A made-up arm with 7 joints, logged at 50 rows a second.
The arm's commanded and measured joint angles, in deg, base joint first. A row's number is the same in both.
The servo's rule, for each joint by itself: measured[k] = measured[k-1] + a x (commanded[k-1-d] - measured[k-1]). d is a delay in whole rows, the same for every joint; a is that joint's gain. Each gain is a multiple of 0.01, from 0.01 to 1. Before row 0 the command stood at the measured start. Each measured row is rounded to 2 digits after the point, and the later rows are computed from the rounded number. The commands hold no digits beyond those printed.
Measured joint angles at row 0: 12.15, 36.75, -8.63, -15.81, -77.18, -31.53, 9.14
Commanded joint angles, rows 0 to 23: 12.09, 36.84, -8.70, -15.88, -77.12, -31.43, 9.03; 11.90, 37.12, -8.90, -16.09, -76.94, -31.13, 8.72; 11.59, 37.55, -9.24, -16.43, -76.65, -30.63, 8.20; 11.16, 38.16, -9.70, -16.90, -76.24, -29.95, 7.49; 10.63, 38.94, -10.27, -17.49, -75.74, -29.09, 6.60; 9.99, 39.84, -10.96, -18.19, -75.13, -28.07, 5.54; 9.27, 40.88, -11.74, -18.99, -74.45, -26.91, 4.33; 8.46, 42.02, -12.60, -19.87, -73.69, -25.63, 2.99; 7.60, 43.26, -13.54, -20.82, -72.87, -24.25, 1.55; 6.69, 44.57, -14.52, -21.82, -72.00, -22.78, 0.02; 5.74, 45.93, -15.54, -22.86, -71.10, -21.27, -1.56; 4.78, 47.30, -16.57, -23.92, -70.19, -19.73, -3.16; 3.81, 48.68, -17.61, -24.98, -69.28, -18.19, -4.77; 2.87, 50.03, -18.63, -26.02, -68.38, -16.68, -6.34; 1.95, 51.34, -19.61, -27.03, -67.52, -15.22, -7.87; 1.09, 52.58, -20.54, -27.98, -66.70, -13.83, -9.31; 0.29, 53.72, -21.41, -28.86, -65.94, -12.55, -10.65; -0.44, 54.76, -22.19, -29.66, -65.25, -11.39, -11.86; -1.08, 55.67, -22.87, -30.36, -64.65, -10.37, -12.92; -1.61, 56.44, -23.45, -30.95, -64.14, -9.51, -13.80; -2.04, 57.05, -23.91, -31.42, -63.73, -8.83, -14.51; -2.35, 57.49, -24.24, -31.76, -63.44, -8.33, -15.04; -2.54, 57.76, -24.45, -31.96, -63.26, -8.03, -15.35; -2.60, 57.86, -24.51, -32.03, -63.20, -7.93, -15.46
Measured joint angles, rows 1 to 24: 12.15, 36.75, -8.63, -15.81, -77.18, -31.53, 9.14; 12.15, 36.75, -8.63, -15.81, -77.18, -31.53, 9.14; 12.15, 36.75, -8.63, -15.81, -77.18, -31.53, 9.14; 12.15, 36.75, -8.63, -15.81, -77.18, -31.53, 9.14; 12.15, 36.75, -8.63, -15.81, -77.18, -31.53, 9.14; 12.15, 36.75, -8.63, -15.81, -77.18, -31.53, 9.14; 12.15, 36.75, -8.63, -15.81, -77.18, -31.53, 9.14; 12.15, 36.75, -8.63, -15.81, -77.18, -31.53, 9.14; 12.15, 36.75, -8.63, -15.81, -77.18, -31.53, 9.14; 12.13, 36.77, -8.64, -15.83, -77.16, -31.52, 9.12; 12.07, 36.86, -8.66, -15.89, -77.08, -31.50, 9.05; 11.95, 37.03, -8.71, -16.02, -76.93, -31.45, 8.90; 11.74, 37.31, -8.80, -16.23, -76.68, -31.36, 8.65; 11.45, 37.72, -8.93, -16.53, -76.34, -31.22, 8.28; 11.07, 38.25, -9.11, -16.93, -75.90, -31.03, 7.79; 10.60, 38.91, -9.35, -17.42, -75.38, -30.78, 7.17; 10.04, 39.69, -9.64, -18.01, -74.77, -30.47, 6.42; 9.41, 40.58, -9.99, -18.68, -74.09, -30.10, 5.54; 8.70, 41.58, -10.40, -19.43, -73.34, -29.66, 4.55; 7.93, 42.67, -10.86, -20.25, -72.53, -29.16, 3.45; 7.11, 43.83, -11.37, -21.13, -71.69, -28.59, 2.26; 6.25, 45.04, -11.93, -22.05, -70.82, -27.97, 0.99; 5.37, 46.29, -12.53, -23.00, -69.94, -27.29, -0.33; 4.48, 47.55, -13.17, -23.97, -69.07, -26.57, -1.69
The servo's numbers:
d 9
a 0.26 0.25 0.09 0.24 0.36 0.06 0.18

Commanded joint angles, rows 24 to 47: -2.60, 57.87, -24.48, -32.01, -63.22, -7.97, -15.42; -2.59, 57.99, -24.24, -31.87, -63.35, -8.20, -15.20; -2.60, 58.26, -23.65, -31.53, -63.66, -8.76, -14.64; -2.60, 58.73, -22.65, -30.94, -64.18, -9.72, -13.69; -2.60, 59.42, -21.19, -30.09, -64.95, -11.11, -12.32; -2.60, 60.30, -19.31, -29.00, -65.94, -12.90, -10.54; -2.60, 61.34, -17.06, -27.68, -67.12, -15.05, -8.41; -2.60, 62.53, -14.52, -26.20, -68.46, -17.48, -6.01; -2.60, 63.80, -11.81, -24.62, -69.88, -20.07, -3.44; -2.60, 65.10, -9.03, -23.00, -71.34, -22.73, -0.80; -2.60, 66.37, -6.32, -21.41, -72.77, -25.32, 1.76; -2.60, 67.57, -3.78, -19.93, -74.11, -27.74, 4.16; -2.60, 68.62, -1.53, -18.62, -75.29, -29.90, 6.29; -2.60, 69.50, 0.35, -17.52, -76.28, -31.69, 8.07; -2.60, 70.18, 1.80, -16.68, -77.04, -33.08, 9.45; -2.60, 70.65, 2.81, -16.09, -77.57, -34.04, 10.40; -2.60, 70.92, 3.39, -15.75, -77.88, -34.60, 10.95; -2.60, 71.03, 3.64, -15.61, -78.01, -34.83, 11.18; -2.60, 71.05, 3.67, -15.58, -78.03, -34.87, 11.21; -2.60, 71.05, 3.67, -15.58, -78.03, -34.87, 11.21; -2.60, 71.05, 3.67, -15.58, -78.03, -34.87, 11.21; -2.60, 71.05, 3.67, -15.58, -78.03, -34.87, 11.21; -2.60, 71.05, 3.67, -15.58, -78.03, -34.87, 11.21; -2.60, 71.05, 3.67, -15.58, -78.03, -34.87, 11.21
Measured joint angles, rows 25 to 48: 3.60, 48.81, -13.83, -24.93, -68.22, -25.81, -3.06; 2.74, 50.04, -14.51, -25.87, -67.40, -25.01, -4.43; 1.91, 51.22, -15.20, -26.78, -66.63, -24.19, -5.77; 1.13, 52.33, -15.89, -27.64, -65.92, -23.36, -7.06; 0.42, 53.36, -16.57, -28.43, -65.28, -22.53, -8.27; -0.22, 54.28, -17.23, -29.15, -64.72, -21.71, -9.39; -0.77, 55.08, -17.86, -29.78, -64.26, -20.91, -10.41; -1.23, 55.75, -18.45, -30.30, -63.90, -20.14, -11.30; -1.59, 56.28, -19.00, -30.72, -63.65, -19.41, -12.05; -1.85, 56.68, -19.49, -31.03, -63.50, -18.72, -12.66; -2.04, 57.01, -19.92, -31.23, -63.45, -18.09, -13.12; -2.19, 57.32, -20.26, -31.30, -63.53, -17.53, -13.39; -2.30, 57.67, -20.48, -31.21, -63.76, -17.06, -13.44; -2.38, 58.11, -20.54, -30.94, -64.19, -16.70, -13.24; -2.44, 58.66, -20.43, -30.47, -64.82, -16.47, -12.75; -2.48, 59.33, -20.13, -29.80, -65.65, -16.38, -11.97; -2.51, 60.13, -19.63, -28.94, -66.66, -16.45, -10.90; -2.53, 61.05, -18.93, -27.90, -67.82, -16.67, -9.56; -2.55, 62.06, -18.04, -26.72, -69.09, -17.03, -7.98; -2.56, 63.14, -16.99, -25.45, -70.41, -17.53, -6.23; -2.57, 64.25, -15.80, -24.13, -71.74, -18.14, -4.36; -2.58, 65.34, -14.52, -22.81, -73.02, -18.85, -2.44; -2.59, 66.38, -13.18, -21.54, -74.19, -19.62, -0.55; -2.59, 67.33, -11.83, -20.37, -75.22, -20.43, 1.25
